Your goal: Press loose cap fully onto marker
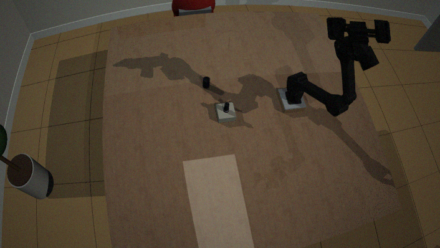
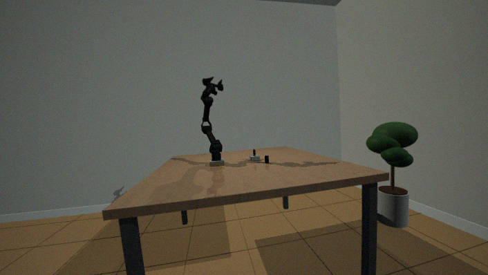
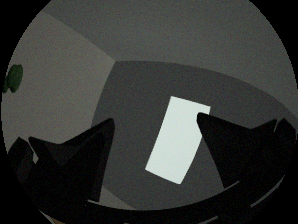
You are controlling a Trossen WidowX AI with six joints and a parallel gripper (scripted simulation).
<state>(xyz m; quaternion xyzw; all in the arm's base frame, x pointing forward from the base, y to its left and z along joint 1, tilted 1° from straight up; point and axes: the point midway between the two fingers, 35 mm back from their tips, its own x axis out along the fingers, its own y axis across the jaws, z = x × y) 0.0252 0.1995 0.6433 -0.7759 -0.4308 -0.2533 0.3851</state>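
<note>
Now: the cap 32 cm ahead of my gripper tip, 31 cm to the right of it and 68 cm below it. The rest, counted from my gripper tip: holder block (26 cm ahead, 16 cm to the right, 69 cm below); then dark marker (26 cm ahead, 16 cm to the right, 64 cm below).
</note>
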